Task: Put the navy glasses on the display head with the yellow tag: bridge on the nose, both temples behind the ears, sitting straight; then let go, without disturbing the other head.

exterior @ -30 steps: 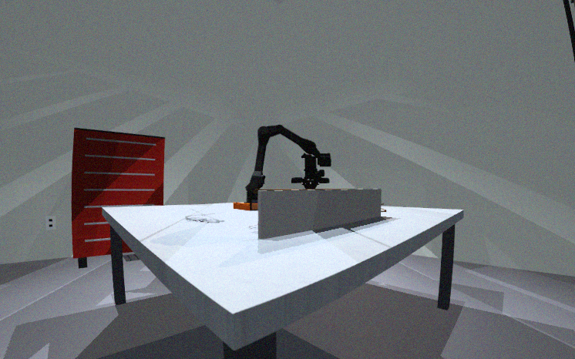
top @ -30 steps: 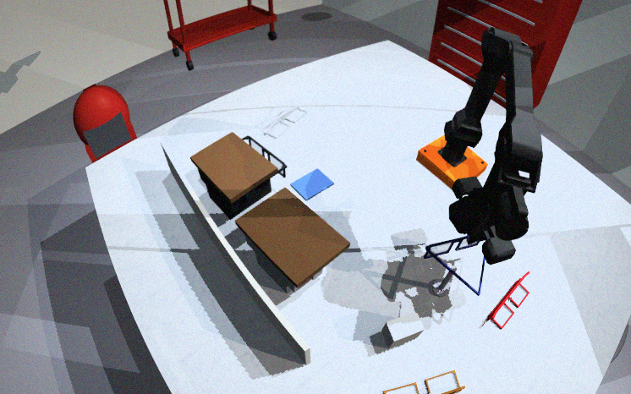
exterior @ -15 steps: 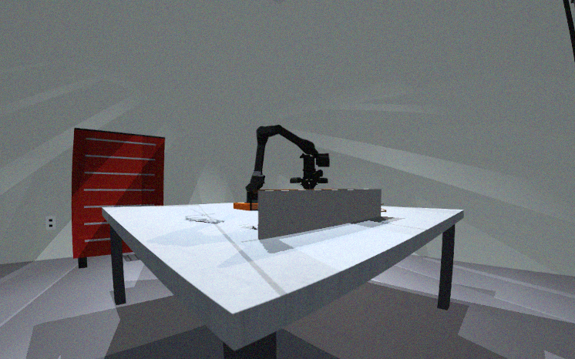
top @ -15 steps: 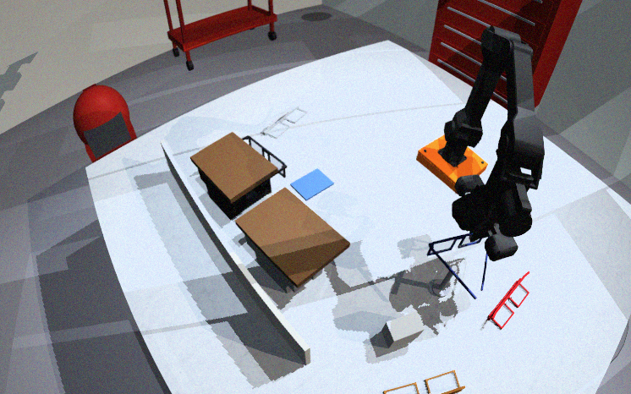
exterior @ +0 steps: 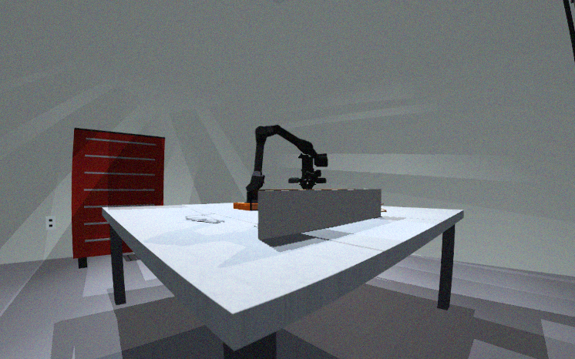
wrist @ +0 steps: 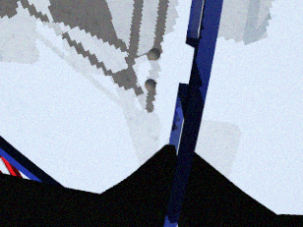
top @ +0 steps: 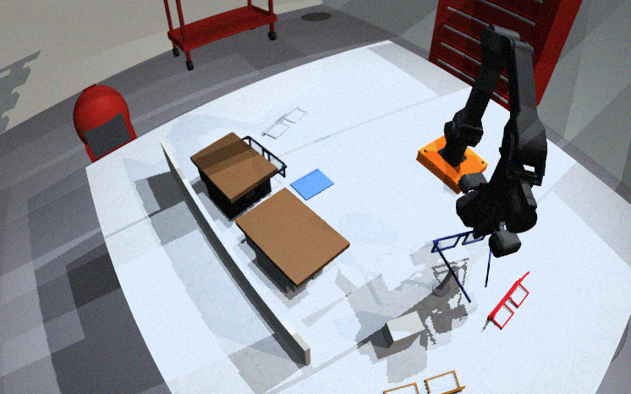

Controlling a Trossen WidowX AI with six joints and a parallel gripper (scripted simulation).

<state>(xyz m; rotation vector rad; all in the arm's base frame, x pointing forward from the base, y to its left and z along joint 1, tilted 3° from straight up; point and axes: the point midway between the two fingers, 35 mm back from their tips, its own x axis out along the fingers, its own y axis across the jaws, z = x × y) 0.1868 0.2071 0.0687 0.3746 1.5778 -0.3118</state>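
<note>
Now: the grey post 11 cm ahead of my gripper tip, 2 cm to the left of it and 4 cm below it. Also, from my gripper tip: white block: 24 cm ahead, 4 cm to the left, 4 cm below; then long panel: 42 cm ahead, 31 cm to the right, 1 cm below; then blue pad: 16 cm ahead, 36 cm to the right, 6 cm below.
</note>
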